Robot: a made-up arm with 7 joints.
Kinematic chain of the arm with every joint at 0, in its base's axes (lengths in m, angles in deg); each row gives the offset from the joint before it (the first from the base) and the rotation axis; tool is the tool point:
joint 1: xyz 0 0.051 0 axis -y
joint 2: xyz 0 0.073 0 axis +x
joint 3: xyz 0 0 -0.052 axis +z
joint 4: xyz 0 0 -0.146 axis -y
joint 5: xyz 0 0 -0.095 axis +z
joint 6: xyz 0 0 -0.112 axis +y
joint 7: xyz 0 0 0 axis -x
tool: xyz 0 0 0
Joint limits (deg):
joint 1: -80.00..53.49
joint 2: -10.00..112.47
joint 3: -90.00..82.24
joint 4: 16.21..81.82
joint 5: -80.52..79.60
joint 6: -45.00..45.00
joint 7: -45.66..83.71
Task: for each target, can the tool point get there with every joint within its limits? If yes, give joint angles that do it. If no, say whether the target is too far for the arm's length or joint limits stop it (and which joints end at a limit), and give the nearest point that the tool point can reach.
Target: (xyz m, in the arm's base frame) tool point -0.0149 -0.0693 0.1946
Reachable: no: joint limits stop it (at a limit: joint 1, joint 2, joint 3, joint 4) | nearest point -0.1856 -0.1173 -0.0327 | short by 0.288 m
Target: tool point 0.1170 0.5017 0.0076
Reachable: yes | joints -38.70 100.20 7.22 24.92 -31.72 -29.45 73.93
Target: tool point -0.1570 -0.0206 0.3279
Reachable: no: joint limits stop it (at a limit: joint 2, joint 3, joint 4) | nearest point -0.1192 0.2566 0.2489 | short by 0.291 m
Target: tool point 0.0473 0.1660 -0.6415
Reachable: no: too far | nearest point 0.0294 0.1501 -0.3990 | short by 0.244 m
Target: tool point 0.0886 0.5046 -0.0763
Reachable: yes | joints 15.10 80.92 -28.38 21.13 48.37 10.64 73.89
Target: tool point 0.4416 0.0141 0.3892
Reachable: no: too far | nearest point 0.2963 0.0544 0.0327 | short by 0.387 m
